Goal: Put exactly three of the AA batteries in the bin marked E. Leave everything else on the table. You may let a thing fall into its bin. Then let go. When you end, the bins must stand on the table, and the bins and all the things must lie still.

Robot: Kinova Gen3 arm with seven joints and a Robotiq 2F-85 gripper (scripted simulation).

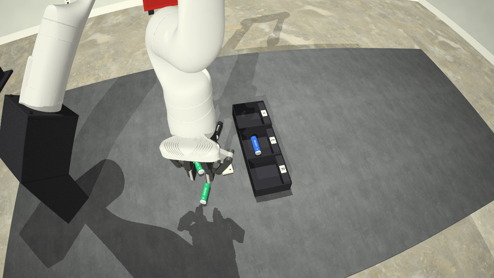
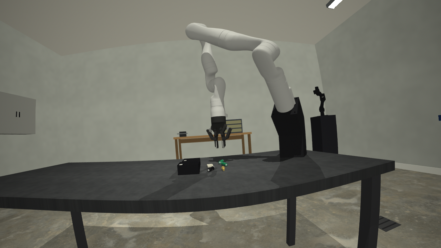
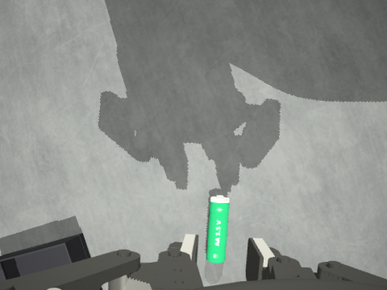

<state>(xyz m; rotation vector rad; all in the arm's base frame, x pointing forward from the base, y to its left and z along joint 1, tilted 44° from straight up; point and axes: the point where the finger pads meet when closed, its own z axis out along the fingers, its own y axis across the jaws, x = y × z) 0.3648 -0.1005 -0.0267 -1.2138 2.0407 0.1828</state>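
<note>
Now: hand 150 mm short of the black bin marked E, 110 mm to the right of it and 80 mm above it. From my hand the other things lie so: small yellow piece: 180 mm to the left, 90 mm below; then white domino: 90 mm below, 80 mm to the left, 60 mm ahead; then blue AA battery: 140 mm ahead, 110 mm to the left, 80 mm below.
</note>
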